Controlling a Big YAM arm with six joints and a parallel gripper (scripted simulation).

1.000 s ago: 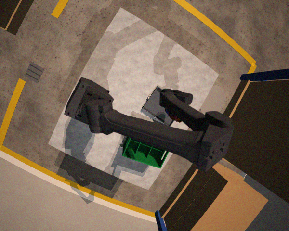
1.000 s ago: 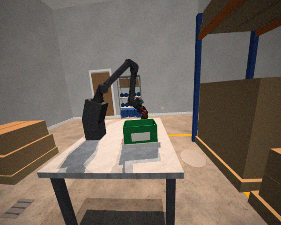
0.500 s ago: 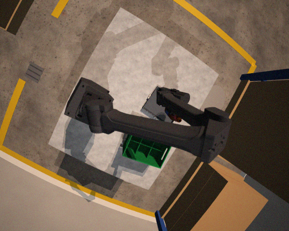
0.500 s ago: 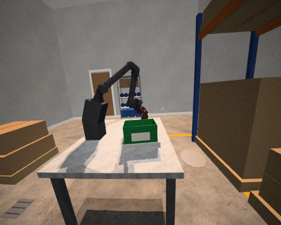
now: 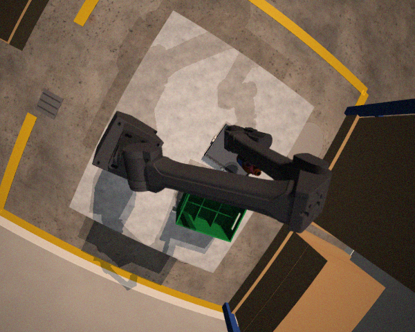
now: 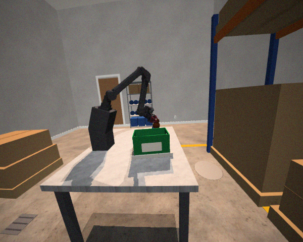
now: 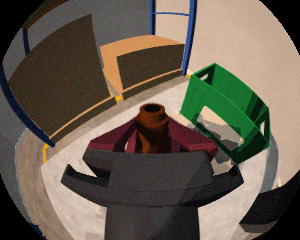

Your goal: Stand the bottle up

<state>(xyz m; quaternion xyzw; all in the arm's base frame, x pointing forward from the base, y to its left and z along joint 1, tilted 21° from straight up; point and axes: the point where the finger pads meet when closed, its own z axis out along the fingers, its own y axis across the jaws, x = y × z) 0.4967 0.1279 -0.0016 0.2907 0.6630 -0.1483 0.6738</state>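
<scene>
Right now my hand is 20 mm past the brown bottle, 10 mm to the right of it and 50 mm above it. Also, from my hand: green crate 70 mm behind, 260 mm to the right, 110 mm below; then grey tray 60 mm behind, 30 mm to the left, 180 mm below.
</scene>
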